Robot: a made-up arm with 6 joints.
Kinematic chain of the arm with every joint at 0, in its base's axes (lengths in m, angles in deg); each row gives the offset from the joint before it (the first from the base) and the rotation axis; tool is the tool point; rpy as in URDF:
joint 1: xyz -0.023 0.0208 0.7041 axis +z
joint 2: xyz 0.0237 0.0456 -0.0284 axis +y
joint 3: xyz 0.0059 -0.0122 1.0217 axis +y
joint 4: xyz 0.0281 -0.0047 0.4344 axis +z
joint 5: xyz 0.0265 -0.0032 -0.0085 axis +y
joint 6: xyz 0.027 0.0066 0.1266 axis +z
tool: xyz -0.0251 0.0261 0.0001 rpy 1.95 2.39 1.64
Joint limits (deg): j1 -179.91..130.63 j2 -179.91..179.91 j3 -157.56..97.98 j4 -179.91..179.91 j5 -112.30..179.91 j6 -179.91..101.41
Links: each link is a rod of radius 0.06 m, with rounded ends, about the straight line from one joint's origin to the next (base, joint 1, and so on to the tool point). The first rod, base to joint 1, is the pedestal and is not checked.
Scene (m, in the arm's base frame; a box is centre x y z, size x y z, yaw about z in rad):
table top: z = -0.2
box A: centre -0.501 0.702 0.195 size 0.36 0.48 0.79 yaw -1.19
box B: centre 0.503 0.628 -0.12 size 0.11 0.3 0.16 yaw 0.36
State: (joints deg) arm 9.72 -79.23 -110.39 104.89 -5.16 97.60
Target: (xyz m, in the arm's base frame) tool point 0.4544 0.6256 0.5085
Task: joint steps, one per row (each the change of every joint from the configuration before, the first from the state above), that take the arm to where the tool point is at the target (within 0.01 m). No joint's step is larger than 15 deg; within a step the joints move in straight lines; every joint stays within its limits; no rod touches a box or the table.
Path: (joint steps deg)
1: -12.99 9.93 -4.41 -4.80 7.33 0.64
2: -12.99 9.94 -4.41 -4.80 7.33 0.63
3: -12.99 9.93 -4.41 -4.81 7.33 0.63
4: -13.00 9.94 -4.41 -4.80 7.33 0.64
5: -12.99 9.93 -4.41 -4.80 7.33 0.64
6: -12.99 9.94 -4.41 -4.80 7.32 0.63
7: -13.15 -12.63 1.35 8.06 -5.82 0.00
8: -13.14 -12.63 1.34 8.07 -5.83 0.00
9: -13.15 -12.64 1.35 8.07 -5.82 0.00
10: -13.15 -12.63 1.34 8.07 -5.83 0.00

